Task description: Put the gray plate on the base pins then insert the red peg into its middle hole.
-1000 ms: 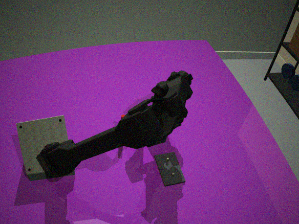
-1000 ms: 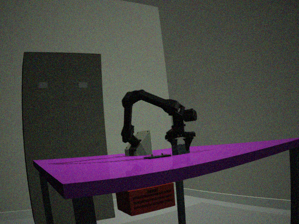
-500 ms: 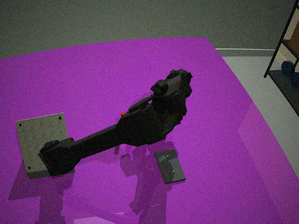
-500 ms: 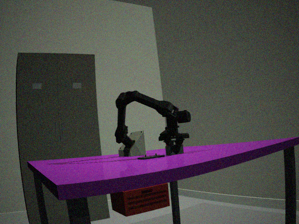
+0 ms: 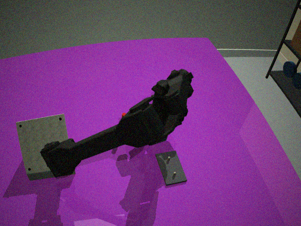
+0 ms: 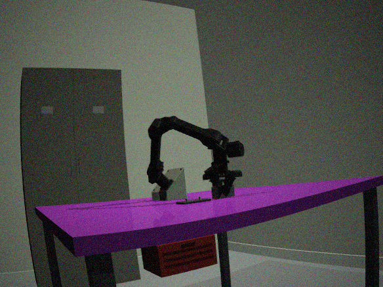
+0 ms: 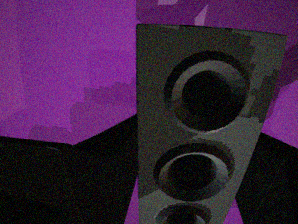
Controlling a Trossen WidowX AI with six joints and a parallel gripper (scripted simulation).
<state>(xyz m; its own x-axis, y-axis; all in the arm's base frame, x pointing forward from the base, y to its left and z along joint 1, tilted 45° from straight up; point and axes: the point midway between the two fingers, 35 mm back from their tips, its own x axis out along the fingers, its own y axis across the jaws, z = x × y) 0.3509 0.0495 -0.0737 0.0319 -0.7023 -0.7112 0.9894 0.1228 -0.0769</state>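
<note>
Now: gripper tip 150 mm to the left of the flat base and 10 mm short of it. From my gripper tip the other things lie so: red peg 110 mm behind, 30 mm to the left, 30 mm above; gray plate 30 mm above.
</note>
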